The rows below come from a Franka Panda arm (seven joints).
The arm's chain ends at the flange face. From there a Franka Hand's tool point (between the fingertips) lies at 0.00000 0.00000 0.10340 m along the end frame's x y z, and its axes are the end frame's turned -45 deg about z.
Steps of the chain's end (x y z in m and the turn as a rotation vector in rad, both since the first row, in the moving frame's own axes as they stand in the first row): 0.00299, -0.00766, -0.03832, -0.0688, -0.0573, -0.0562; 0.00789, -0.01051, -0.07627, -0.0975, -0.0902, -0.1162; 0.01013, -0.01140, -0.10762, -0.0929, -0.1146, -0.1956
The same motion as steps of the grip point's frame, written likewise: -0.00165, -0.00220, -0.03873, -0.0081, -0.0892, -0.0562; -0.00061, -0.00053, -0.07718, -0.0052, -0.1327, -0.1162; 0.00005, -0.00099, -0.10874, 0.0153, -0.1467, -0.1956
